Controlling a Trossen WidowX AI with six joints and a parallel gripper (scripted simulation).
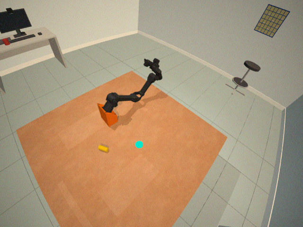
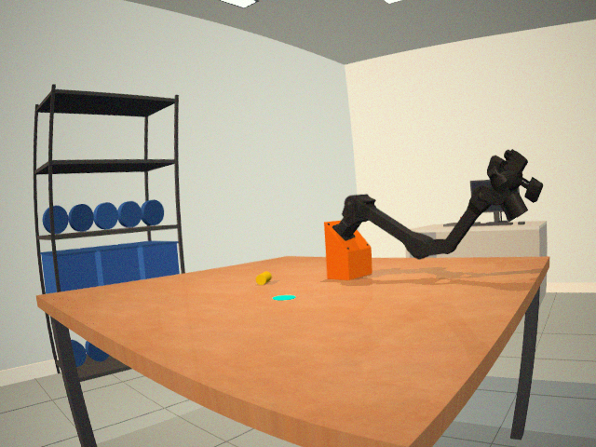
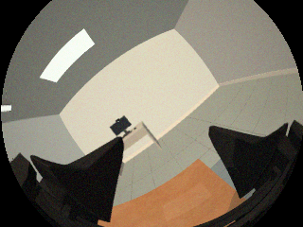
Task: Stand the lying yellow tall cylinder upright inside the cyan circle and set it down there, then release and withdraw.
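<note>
The yellow cylinder is 79 cm to the right of my gripper tip, 32 cm ahead of it and 28 cm below it. Also, from my gripper tip: cyan circle (57 cm to the right, 48 cm ahead, 29 cm below).
</note>
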